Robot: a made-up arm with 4 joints. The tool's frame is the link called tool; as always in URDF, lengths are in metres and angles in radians.
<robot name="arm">
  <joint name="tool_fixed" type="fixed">
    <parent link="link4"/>
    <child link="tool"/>
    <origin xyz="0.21 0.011 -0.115" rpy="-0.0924 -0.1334 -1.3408"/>
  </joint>
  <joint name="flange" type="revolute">
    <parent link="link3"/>
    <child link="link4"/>
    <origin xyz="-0.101 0.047 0.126" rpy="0 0 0"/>
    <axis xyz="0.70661 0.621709 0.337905"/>
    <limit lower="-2.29" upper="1.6" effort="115" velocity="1.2"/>
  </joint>
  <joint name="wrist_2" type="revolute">
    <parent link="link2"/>
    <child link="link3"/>
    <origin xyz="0.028 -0.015 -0.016" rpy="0 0 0"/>
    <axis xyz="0 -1 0"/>
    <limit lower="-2.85" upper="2.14" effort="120" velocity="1.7"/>
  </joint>
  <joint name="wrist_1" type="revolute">
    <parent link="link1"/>
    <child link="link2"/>
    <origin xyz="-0.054 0.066 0.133" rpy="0 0 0"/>
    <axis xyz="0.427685 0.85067 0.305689"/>
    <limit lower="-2.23" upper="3.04" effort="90" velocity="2.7"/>
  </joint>
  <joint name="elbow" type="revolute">
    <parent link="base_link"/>
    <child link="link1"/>
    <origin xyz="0.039 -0.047 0.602" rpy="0 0 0"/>
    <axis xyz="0 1 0"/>
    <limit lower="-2.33" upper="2.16" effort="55" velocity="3.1"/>
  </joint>
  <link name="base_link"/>
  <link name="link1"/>
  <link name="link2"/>
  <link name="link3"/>
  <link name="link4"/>
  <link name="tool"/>
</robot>
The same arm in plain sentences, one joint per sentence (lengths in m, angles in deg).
The arm has four revolute joints in a row. What follows holds with every joint at zero, and every direction is one of the base frame's. Joint 1 sits 0.0390 m along +x and 0.0470 m along -y and 0.6020 m along +z from the base frame's origin and rotates about +y, from -133.50 to 123.76 deg. Joint 2 sits 0.0540 m along -x and 0.0660 m along +y and 0.1330 m along +z from joint 1 and rotates about the direction (0.427685, 0.85067, 0.305689), from -127.77 to 174.18 deg. Joint 3 sits 0.0280 m along +x and 0.0150 m along -y and 0.0160 m along -z from joint 2 and rotates about -y, from -163.29 to 122.61 deg. Joint 4 sits 0.1010 m along -x and 0.0470 m along +y and 0.1260 m along +z from joint 3 and rotates about the direction (0.70661, 0.621709, 0.337905), from -131.21 to 91.67 deg. The tool frame, which is the frame that the pose is given for, sits 0.2100 m along +x and 0.0110 m along +y and 0.1150 m along -z from joint 4; its axes are the base frame's turned by roll -5.29, pitch -7.64 and yaw -76.82 deg (as in URDF: about the fixed x, then y, then z).
